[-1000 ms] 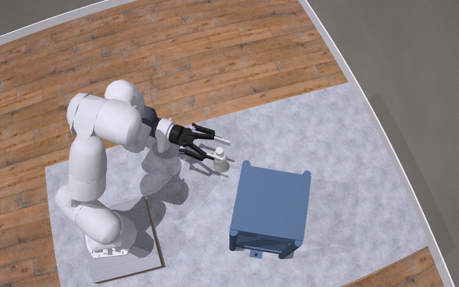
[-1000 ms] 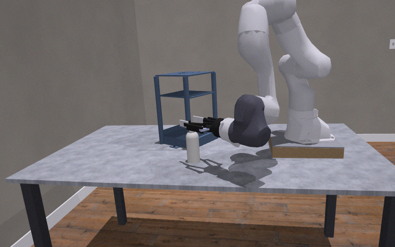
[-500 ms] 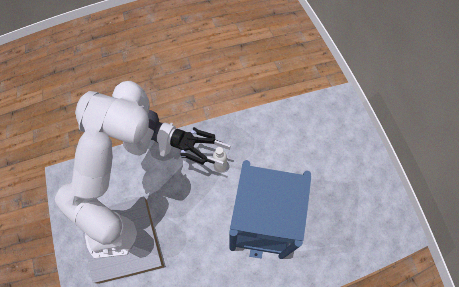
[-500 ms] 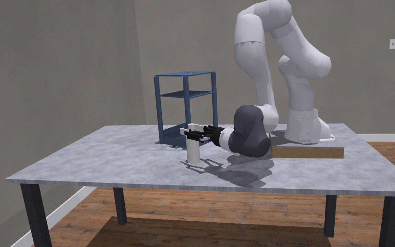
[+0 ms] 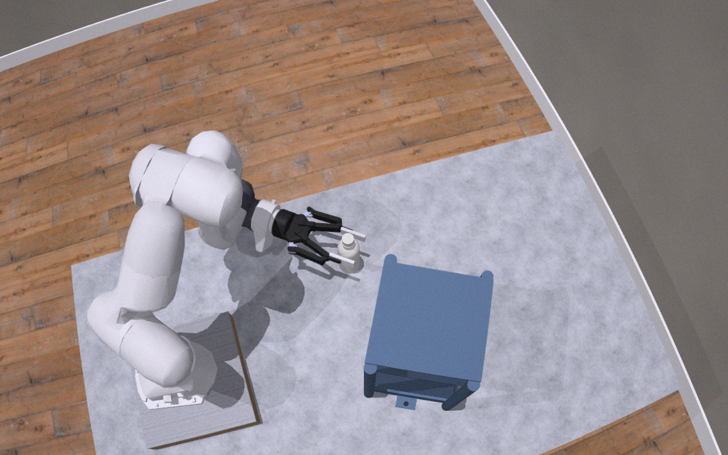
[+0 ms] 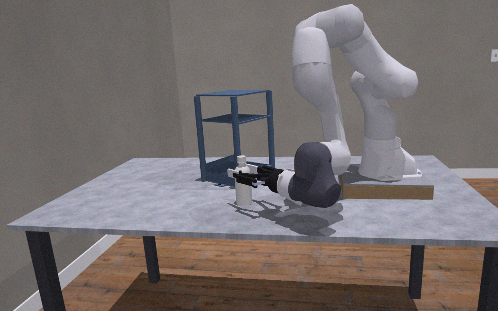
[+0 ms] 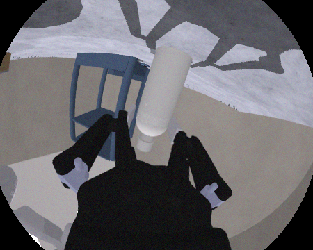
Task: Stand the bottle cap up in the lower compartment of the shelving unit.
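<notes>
My hand is 1 cm above the white bottle. The rest, counted from my hand: blue shelving unit 30 cm to the right, 7 cm ahead, 7 cm above.
</notes>
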